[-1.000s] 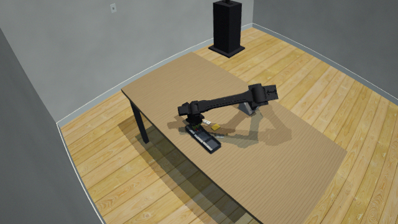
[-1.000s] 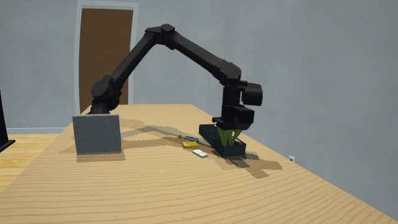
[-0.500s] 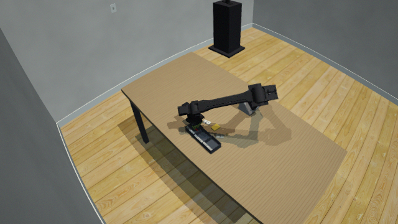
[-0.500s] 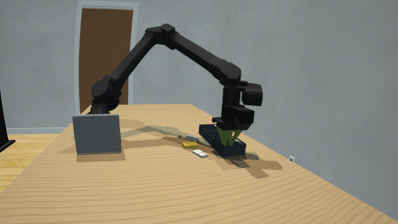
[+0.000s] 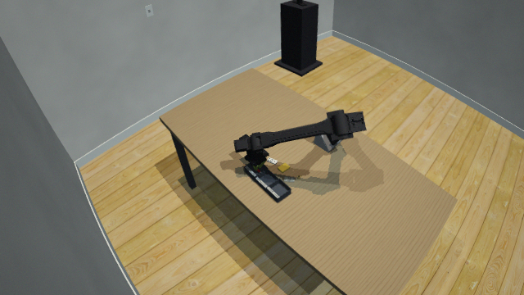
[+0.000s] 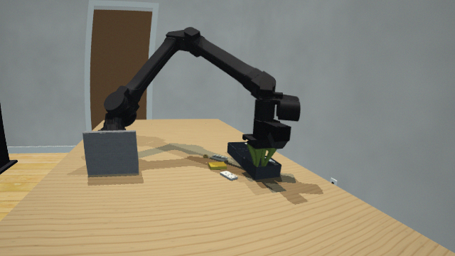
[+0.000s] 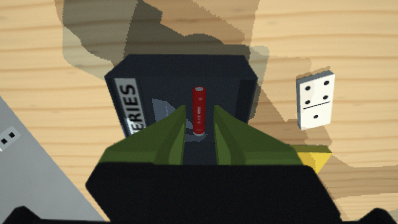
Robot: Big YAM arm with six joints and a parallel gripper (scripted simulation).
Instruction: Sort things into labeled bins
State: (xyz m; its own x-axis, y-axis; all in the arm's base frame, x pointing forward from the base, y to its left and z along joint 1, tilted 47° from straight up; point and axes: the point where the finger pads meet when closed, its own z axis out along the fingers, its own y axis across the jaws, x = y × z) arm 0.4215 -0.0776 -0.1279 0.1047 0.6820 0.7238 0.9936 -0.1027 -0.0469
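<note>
Now: hand 1 cm above the red battery. From my hand the other things lie so: yellow block: 10 cm behind, 8 cm to the left, 2 cm below; then long black bin: 2 cm ahead, 8 cm to the left, 1 cm below; then small nut: 11 cm behind, 18 cm to the left, 2 cm below.
</note>
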